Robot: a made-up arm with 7 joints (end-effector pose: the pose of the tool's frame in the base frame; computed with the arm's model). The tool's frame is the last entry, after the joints.
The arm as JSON. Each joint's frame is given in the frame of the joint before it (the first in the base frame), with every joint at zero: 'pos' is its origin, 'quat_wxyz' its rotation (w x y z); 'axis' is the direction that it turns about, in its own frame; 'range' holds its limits. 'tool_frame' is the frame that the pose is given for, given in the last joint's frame.
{
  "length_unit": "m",
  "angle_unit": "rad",
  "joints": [
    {
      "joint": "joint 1",
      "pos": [
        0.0,
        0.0,
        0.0
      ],
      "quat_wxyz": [
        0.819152,
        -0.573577,
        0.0,
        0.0
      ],
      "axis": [
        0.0,
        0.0,
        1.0
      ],
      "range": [
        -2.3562,
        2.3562
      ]
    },
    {
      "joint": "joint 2",
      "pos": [
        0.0,
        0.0,
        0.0
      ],
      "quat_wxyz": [
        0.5,
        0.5,
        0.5,
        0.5
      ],
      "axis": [
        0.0,
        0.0,
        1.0
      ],
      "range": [
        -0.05,
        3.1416
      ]
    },
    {
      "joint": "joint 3",
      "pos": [
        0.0,
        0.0,
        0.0
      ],
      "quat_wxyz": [
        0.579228,
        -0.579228,
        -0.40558,
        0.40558
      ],
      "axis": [
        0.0,
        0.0,
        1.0
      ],
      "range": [
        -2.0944,
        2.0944
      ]
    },
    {
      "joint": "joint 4",
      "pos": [
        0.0,
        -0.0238,
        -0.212
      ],
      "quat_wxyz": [
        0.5,
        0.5,
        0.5,
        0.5
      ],
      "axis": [
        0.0,
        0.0,
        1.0
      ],
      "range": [
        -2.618,
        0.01
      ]
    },
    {
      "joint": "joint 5",
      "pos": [
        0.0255,
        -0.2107,
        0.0
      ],
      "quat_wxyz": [
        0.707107,
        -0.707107,
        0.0,
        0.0
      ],
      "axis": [
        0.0,
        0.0,
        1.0
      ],
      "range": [
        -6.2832,
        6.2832
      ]
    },
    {
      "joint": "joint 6",
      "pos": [
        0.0,
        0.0,
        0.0
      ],
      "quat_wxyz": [
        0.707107,
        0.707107,
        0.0,
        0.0
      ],
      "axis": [
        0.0,
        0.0,
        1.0
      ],
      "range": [
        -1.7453,
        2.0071
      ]
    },
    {
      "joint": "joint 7",
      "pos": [
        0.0,
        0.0,
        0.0
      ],
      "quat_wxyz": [
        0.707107,
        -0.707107,
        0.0,
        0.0
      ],
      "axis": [
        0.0,
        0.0,
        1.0
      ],
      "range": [
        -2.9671,
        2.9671
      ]
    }
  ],
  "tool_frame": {
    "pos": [
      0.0,
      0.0,
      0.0
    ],
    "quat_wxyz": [
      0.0,
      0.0,
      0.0,
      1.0
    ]
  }
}
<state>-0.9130 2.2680 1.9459 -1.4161 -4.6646 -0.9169 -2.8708</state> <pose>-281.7 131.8 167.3 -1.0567 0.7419 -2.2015</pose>
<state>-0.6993 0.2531 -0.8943 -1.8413 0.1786 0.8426 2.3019</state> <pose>216.2 -176.5 -95.9 -1.2081 -0.3471 0.7575</pose>
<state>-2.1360 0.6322 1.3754 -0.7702 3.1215 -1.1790 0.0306</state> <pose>257.9 166.8 272.0 1.8957 -1.3756 -1.4746</pose>
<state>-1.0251 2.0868 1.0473 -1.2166 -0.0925 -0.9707 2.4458</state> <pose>-143.9 185.2 292.7 -0.7305 -2.5298 -1.6769</pose>
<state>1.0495 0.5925 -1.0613 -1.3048 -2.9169 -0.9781 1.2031</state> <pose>-232.4 -21.3 -281.7 -1.3061 0.4053 -2.3194</pose>
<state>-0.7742 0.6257 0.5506 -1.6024 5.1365 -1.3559 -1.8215</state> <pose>275.1 168.6 67.1 -1.9095 -0.0013 0.4444</pose>
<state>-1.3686 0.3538 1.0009 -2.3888 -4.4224 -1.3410 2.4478</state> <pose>93.6 119.3 132.3 1.0757 -0.9447 1.3902</pose>
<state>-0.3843 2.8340 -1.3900 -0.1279 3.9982 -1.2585 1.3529</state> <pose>-116.0 159.7 376.4 0.5715 1.7130 0.7404</pose>
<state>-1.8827 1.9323 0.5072 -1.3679 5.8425 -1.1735 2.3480</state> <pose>-167.7 209.1 238.5 0.0471 2.5010 1.6828</pose>
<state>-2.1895 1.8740 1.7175 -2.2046 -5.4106 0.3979 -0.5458</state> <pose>-146.3 158.5 -93.0 -0.6743 0.8684 -0.8926</pose>
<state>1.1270 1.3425 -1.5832 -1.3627 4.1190 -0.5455 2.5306</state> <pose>-309.5 154.9 -96.9 -0.7682 1.4215 -0.7158</pose>
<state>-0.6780 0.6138 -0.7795 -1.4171 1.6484 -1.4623 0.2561</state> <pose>315.8 -33.5 -154.2 -1.2757 -2.3425 0.9698</pose>
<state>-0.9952 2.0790 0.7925 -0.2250 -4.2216 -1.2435 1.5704</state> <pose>-65.8 359.9 217.3 0.8353 0.8895 0.3211</pose>
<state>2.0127 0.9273 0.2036 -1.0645 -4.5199 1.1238 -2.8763</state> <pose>-317.1 225.2 16.0 -0.9060 0.4719 -0.9426</pose>
